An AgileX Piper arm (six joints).
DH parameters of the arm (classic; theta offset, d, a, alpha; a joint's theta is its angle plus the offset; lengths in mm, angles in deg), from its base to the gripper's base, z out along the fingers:
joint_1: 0 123 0 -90
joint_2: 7.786 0 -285 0
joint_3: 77.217 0 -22 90
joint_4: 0 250.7 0 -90
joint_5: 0 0 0 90
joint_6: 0 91 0 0
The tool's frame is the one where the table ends.
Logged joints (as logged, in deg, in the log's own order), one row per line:
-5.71, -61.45, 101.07, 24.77, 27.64, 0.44
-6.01, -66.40, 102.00, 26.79, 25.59, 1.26
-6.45, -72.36, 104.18, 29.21, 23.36, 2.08
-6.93, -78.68, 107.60, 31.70, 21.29, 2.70
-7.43, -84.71, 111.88, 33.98, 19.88, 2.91
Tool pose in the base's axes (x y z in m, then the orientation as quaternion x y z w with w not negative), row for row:
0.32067, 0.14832, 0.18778, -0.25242, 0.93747, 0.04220, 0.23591
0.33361, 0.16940, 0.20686, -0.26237, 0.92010, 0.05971, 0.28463
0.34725, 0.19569, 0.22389, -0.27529, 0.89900, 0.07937, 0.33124
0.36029, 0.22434, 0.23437, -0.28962, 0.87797, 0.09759, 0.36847
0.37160, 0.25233, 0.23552, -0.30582, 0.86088, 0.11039, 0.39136
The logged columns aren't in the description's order. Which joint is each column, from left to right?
Columns, left to right: joint_6, joint_3, joint_2, joint_1, joint_5, joint_4.
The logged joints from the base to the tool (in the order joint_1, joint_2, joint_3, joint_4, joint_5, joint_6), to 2 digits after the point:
24.77, 101.07, -61.45, 0.44, 27.64, -5.71
26.79, 102.00, -66.40, 1.26, 25.59, -6.01
29.21, 104.18, -72.36, 2.08, 23.36, -6.45
31.70, 107.60, -78.68, 2.70, 21.29, -6.93
33.98, 111.88, -84.71, 2.91, 19.88, -7.43

